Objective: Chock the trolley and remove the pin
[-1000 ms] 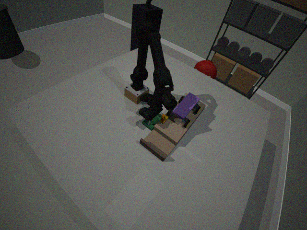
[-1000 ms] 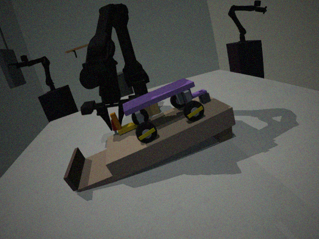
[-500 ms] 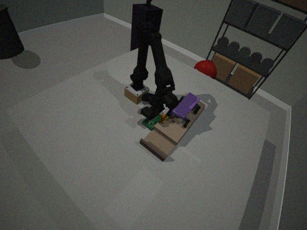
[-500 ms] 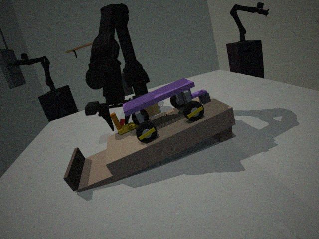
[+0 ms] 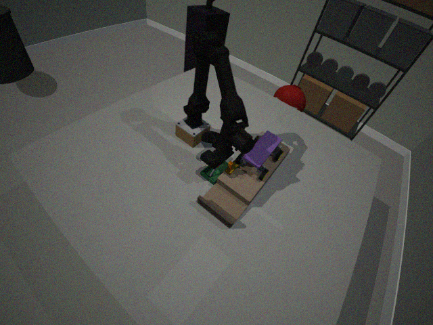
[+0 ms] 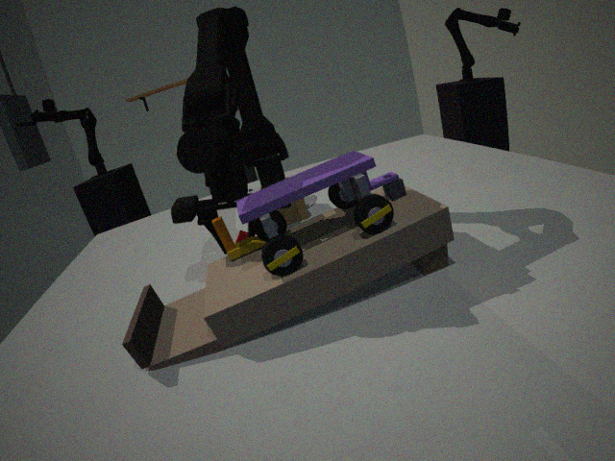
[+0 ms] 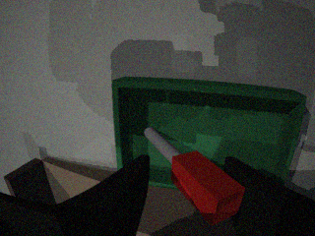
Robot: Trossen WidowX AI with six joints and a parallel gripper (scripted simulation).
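Now: gripper tip 10 mm to the right of the green tray and 50 mm above it. Round my gripper tip: red-headed stop pin: right at my gripper tip; then brown ramp: 90 mm ahead, 140 mm to the left, 10 mm above; then yellow chock: 60 mm ahead, 30 mm to the left, 40 mm above.
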